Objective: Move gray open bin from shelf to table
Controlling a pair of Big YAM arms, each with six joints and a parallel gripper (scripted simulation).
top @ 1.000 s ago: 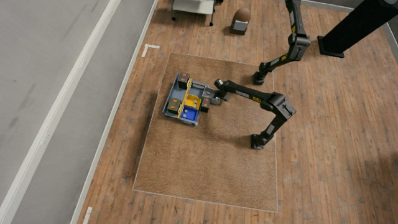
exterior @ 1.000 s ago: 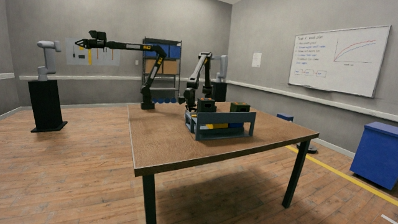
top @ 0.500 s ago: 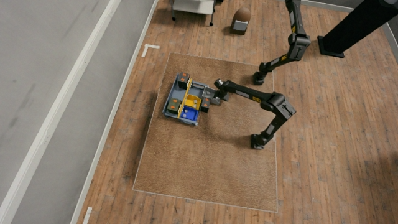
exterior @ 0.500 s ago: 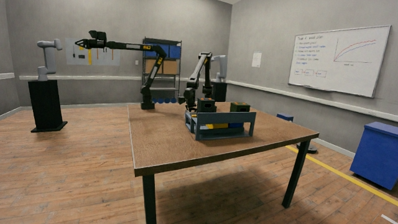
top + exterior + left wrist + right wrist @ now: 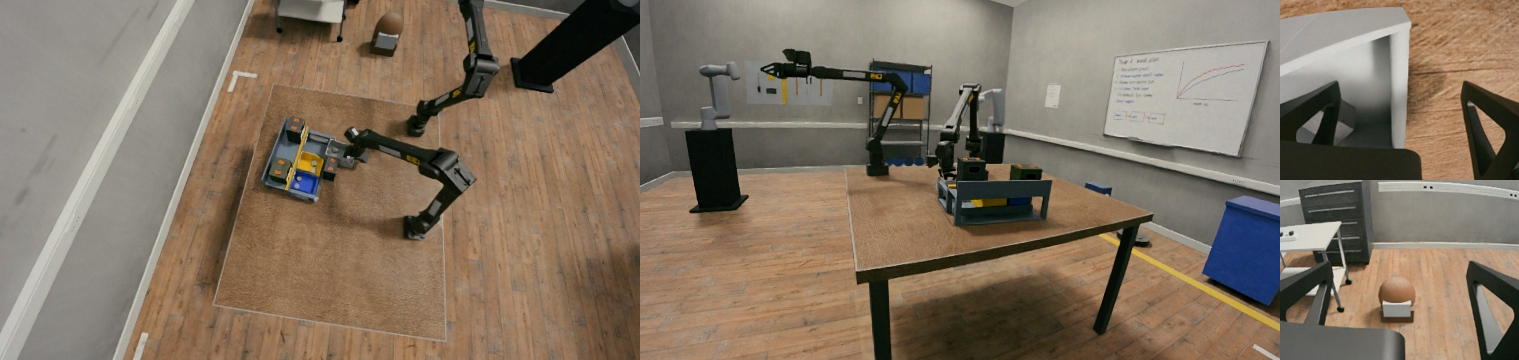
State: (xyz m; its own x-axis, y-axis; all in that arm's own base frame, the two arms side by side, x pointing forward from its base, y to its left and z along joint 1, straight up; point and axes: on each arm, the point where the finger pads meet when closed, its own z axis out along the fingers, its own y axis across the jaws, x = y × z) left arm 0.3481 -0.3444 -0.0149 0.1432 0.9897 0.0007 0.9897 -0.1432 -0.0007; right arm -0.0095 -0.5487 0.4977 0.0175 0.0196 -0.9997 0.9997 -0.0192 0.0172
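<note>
My left hand is 8 cm short of the gray open bin, 2 cm below it and 1 cm to the left of it. From my left hand the other things lie so: blue-gray shelf (29 cm ahead, 8 cm to the left, 4 cm above); yellow bin (26 cm ahead, 8 cm to the left, 2 cm above); blue bin (27 cm ahead, 20 cm to the left, 2 cm above).
</note>
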